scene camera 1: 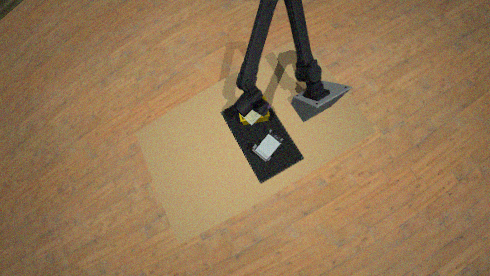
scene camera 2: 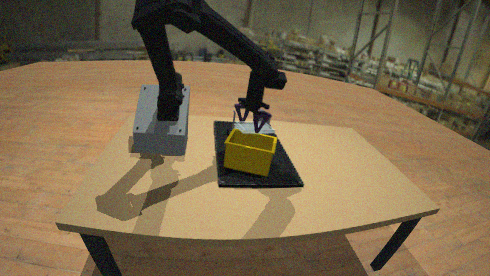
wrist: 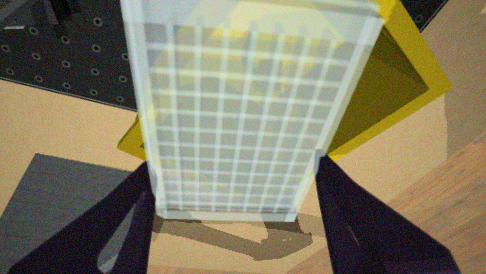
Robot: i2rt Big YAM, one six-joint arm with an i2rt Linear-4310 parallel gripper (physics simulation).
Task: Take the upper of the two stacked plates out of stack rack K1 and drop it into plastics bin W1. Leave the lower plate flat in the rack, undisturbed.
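Frame: origin at the arm's base, x ahead, y left, z up, level; millimetres.
Where they show: gripper, fingertip midpoint: (scene camera 1: pixel 257 109) (scene camera 2: pixel 249 128) (wrist: pixel 232 163); arm's base, origin of the base link: (scene camera 1: pixel 316 94) (scene camera 2: pixel 169 106).
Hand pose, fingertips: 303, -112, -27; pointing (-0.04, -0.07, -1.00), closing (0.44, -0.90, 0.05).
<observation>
Things, the pixels of their centre, and the offset from my fingertips, as dx, dy, dz. "spot": a spot on its surface instead. Level surfaces: height alone.
- clear gridded plate, body centre: (wrist: pixel 237 137) (scene camera 2: pixel 254 127) (scene camera 1: pixel 254 111) +21, +5, +2
- yellow bin W1, body centre: (wrist: pixel 268 72) (scene camera 2: pixel 250 152) (scene camera 1: pixel 253 111) +11, -27, -81
- lower plate, body centre: (scene camera 1: pixel 267 146) +55, +198, -99
- rack K1, surface spot: (scene camera 1: pixel 255 149) spot: +124, +177, -70
- black perforated board, body centre: (scene camera 2: pixel 250 148) (scene camera 1: pixel 260 134) +47, +103, -137
- wooden table, its level: dz -144
A clear gridded plate (scene camera 1: pixel 253 118) (wrist: pixel 235 100) is held level over the yellow bin W1 (scene camera 2: pixel 249 157) (wrist: pixel 422 60). My gripper (scene camera 2: pixel 250 126) (wrist: pixel 232 163) is shut on this plate, with one dark purple finger against each long side. In the wrist view the bin's rim shows past both sides of the plate, and its inside shows through it. The lower plate (scene camera 1: pixel 268 146) lies flat in rack K1 (scene camera 1: pixel 255 149). In scene camera 2 the held plate and the rack overlap behind the bin's rim, so the gap above the bin is hard to judge.
The bin and rack stand on a black perforated board (scene camera 1: pixel 287 161) (scene camera 2: pixel 287 175) (wrist: pixel 95 85) on the wooden table (scene camera 1: pixel 190 190) (scene camera 2: pixel 360 180). The arm's grey base (scene camera 1: pixel 320 102) (scene camera 2: pixel 160 137) (wrist: pixel 60 190) stands beside the board. The arm's shadows cross the table.
</observation>
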